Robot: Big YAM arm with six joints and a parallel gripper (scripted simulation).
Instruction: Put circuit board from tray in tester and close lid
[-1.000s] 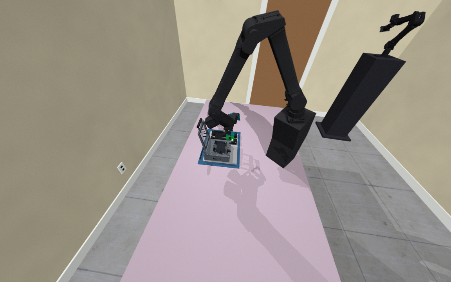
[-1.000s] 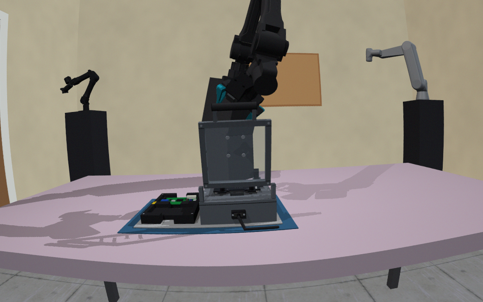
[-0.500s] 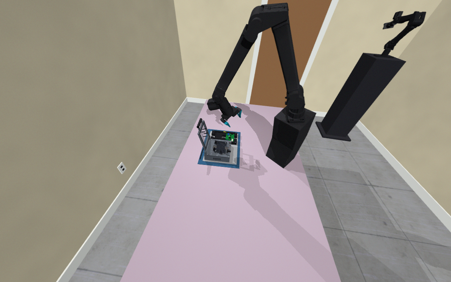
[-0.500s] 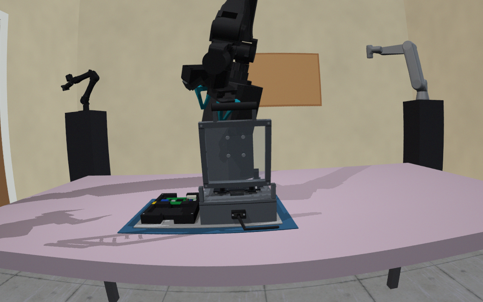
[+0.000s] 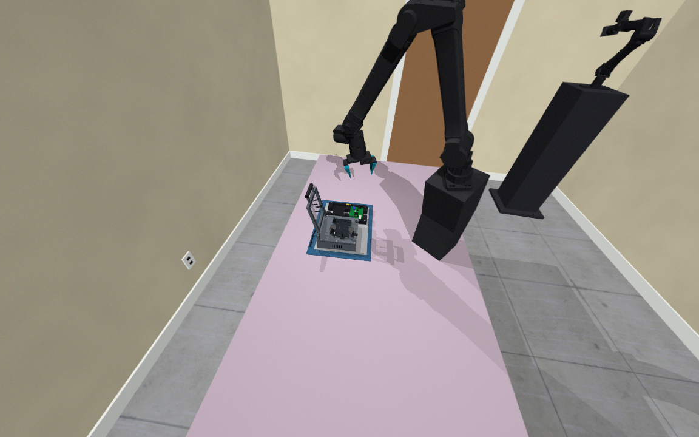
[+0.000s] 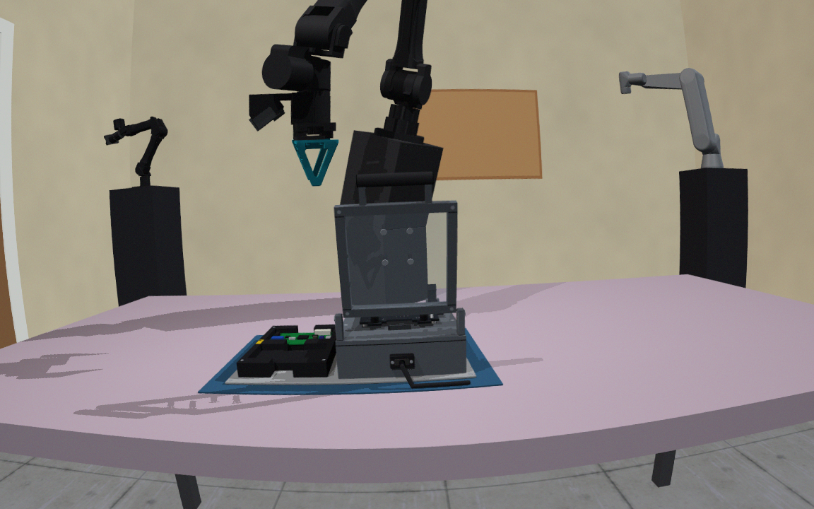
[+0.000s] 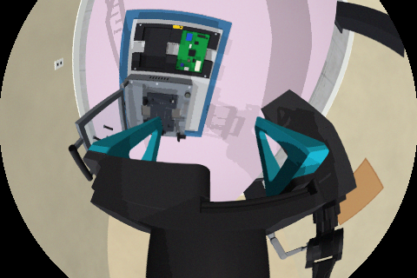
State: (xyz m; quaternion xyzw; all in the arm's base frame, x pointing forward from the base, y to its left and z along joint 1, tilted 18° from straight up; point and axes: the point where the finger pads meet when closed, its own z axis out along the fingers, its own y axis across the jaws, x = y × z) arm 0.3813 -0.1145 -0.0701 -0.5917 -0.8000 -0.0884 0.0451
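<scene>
Now: hand 270 mm above the green circuit board, 40 mm to the left of it and 10 mm short of it. Round my hand: pin plate: 220 mm below, 140 mm to the left, 60 mm ahead; lid: 180 mm ahead, 150 mm to the left, 110 mm below.
</scene>
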